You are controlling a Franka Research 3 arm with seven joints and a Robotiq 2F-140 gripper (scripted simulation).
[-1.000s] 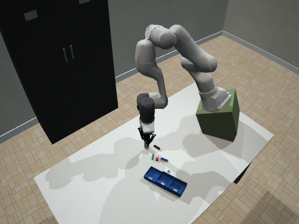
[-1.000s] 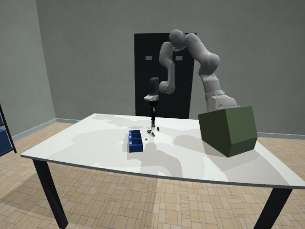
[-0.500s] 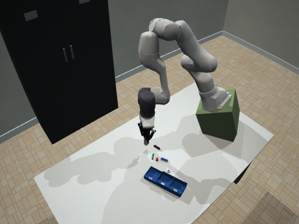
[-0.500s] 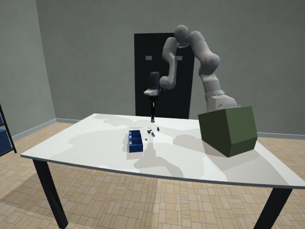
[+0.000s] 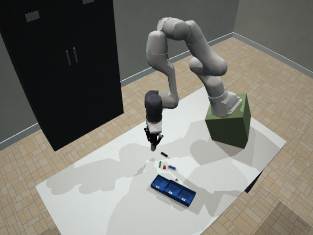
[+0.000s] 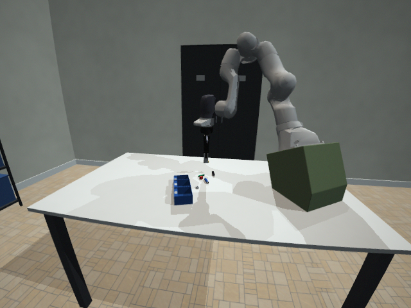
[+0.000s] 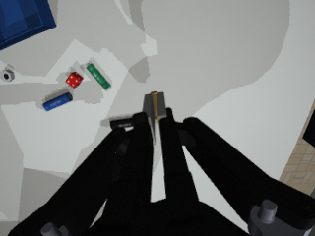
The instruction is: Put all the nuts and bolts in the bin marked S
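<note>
The bolt is 30 mm below my hand and 10 mm behind it. From my hand the other things lie so: green piece (90 mm below, 80 mm to the left, 10 mm ahead); then black piece (90 mm below, 60 mm behind, 40 mm to the left); then red piece (120 mm to the left, 90 mm below).
</note>
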